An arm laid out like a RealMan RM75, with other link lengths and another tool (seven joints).
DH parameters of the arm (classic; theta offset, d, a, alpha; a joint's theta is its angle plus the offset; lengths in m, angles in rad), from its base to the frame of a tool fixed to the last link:
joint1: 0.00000 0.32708 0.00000 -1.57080
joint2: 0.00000 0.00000 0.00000 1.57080
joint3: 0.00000 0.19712 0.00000 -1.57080
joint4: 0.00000 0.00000 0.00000 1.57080
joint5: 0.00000 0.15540 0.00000 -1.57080
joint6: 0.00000 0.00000 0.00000 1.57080
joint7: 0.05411 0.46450 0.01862 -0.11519
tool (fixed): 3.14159 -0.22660 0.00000 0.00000
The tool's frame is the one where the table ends.
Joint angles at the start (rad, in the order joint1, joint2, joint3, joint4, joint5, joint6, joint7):
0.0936 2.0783 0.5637 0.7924 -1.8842 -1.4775 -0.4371
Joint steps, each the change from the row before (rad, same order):
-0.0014 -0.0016 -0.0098 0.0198 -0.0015 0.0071 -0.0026
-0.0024 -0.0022 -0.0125 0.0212 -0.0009 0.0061 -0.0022
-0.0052 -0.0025 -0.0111 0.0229 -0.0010 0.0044 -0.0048
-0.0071 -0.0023 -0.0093 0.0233 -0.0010 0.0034 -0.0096
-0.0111 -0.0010 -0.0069 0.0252 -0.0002 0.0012 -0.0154
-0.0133 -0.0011 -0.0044 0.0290 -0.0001 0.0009 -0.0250
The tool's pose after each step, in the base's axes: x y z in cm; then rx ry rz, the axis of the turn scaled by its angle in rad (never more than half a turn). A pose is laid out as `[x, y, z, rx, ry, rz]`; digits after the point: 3 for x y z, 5 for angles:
[22.109, 30.910, 16.969, -0.50713, -1.49792, -1.72583]
[21.664, 30.930, 16.596, -0.51419, -1.50106, -1.70194]
[21.280, 30.876, 16.316, -0.52103, -1.50172, -1.68311]
[20.959, 30.772, 16.118, -0.52636, -1.50206, -1.67110]
[20.740, 30.575, 16.033, -0.53249, -1.49868, -1.66833]
[20.552, 30.344, 16.070, -0.53573, -1.49523, -1.67473]

